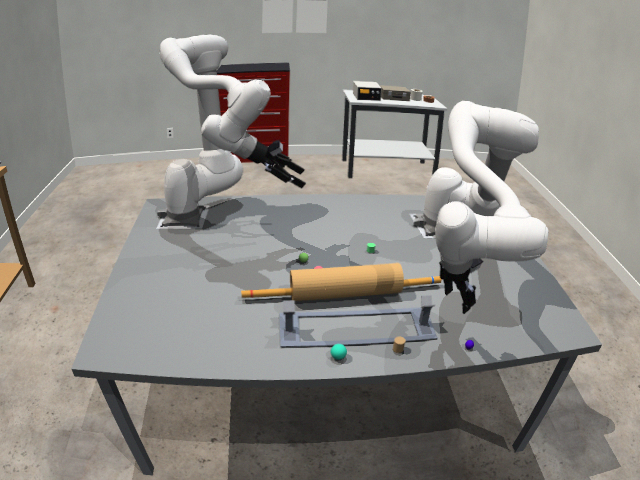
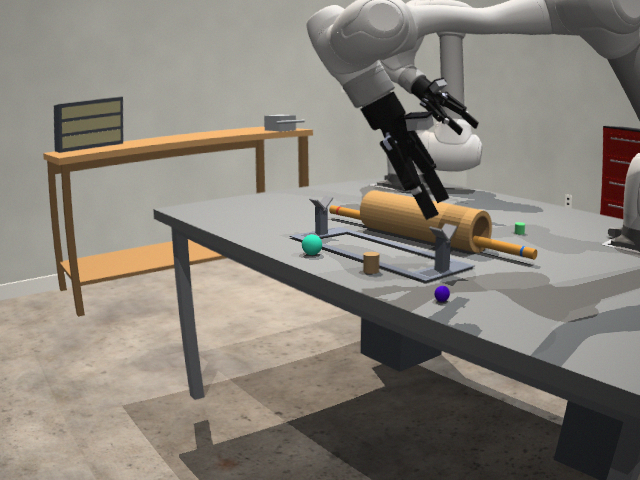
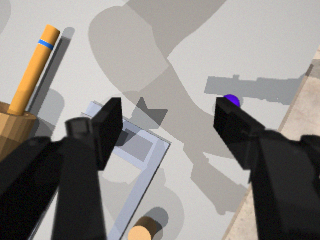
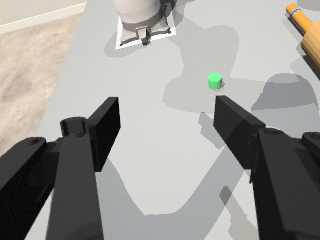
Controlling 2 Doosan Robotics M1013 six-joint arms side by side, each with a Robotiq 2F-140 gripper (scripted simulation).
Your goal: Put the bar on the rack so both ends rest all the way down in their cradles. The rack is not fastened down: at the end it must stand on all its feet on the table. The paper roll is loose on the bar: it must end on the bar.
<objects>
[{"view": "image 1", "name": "right gripper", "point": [303, 178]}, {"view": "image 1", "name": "grey rack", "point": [288, 337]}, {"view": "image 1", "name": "paper roll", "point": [324, 283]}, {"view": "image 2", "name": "left gripper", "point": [438, 208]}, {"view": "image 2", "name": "right gripper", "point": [469, 128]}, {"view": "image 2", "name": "grey rack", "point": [443, 261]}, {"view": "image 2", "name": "paper roll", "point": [393, 213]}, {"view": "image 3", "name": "left gripper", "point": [168, 112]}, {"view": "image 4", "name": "right gripper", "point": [167, 111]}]
</objects>
